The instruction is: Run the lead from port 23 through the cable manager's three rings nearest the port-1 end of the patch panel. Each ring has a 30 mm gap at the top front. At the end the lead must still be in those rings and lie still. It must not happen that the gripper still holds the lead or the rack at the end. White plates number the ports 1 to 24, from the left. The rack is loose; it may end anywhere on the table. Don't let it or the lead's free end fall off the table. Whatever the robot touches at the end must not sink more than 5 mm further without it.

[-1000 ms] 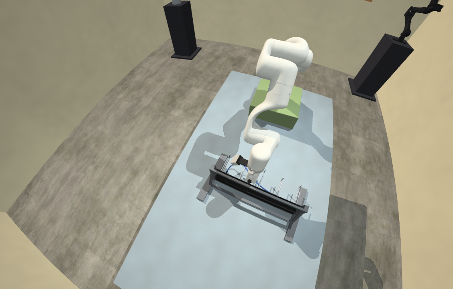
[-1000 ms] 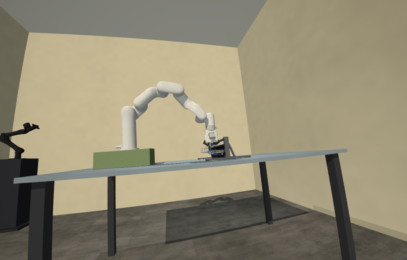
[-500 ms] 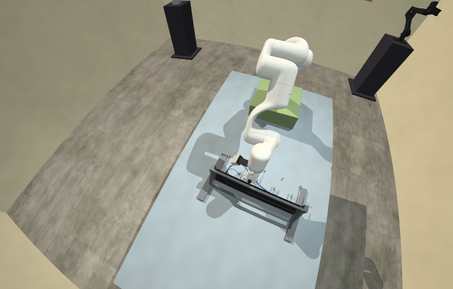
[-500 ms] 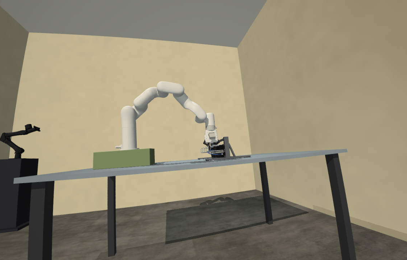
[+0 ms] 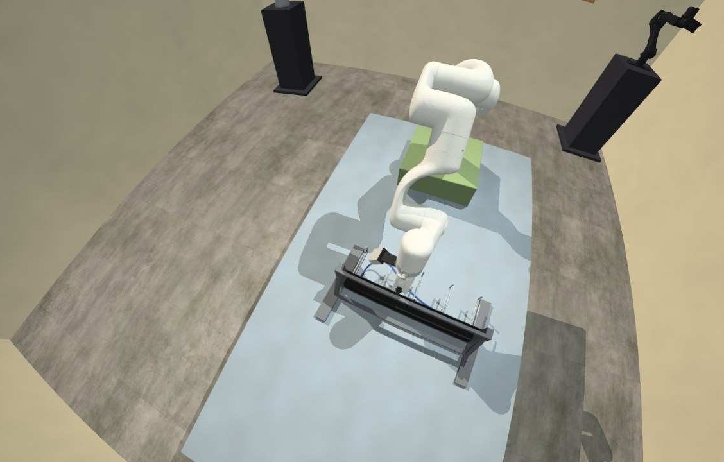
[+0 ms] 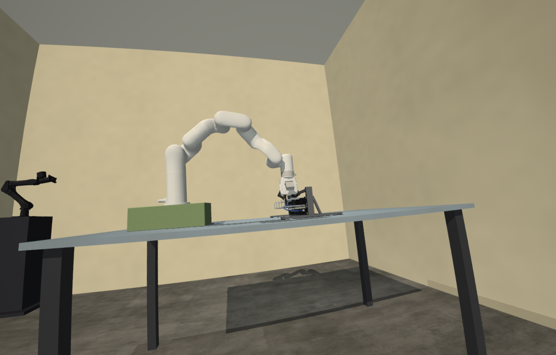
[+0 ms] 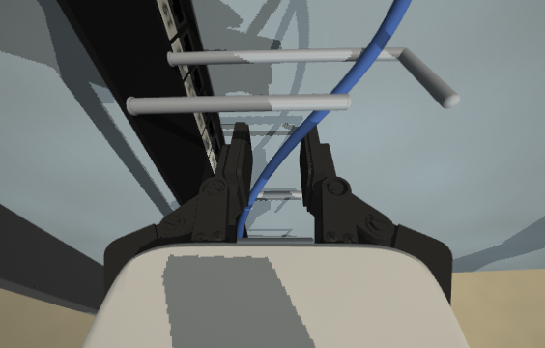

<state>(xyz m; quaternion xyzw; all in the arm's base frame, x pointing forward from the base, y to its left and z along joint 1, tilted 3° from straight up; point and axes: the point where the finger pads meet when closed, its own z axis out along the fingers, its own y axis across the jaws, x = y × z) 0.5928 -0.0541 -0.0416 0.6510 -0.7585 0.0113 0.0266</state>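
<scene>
Now: hand 7 cm short of the patch panel rack, 4 cm to the right of it and 1 cm above it.
</scene>
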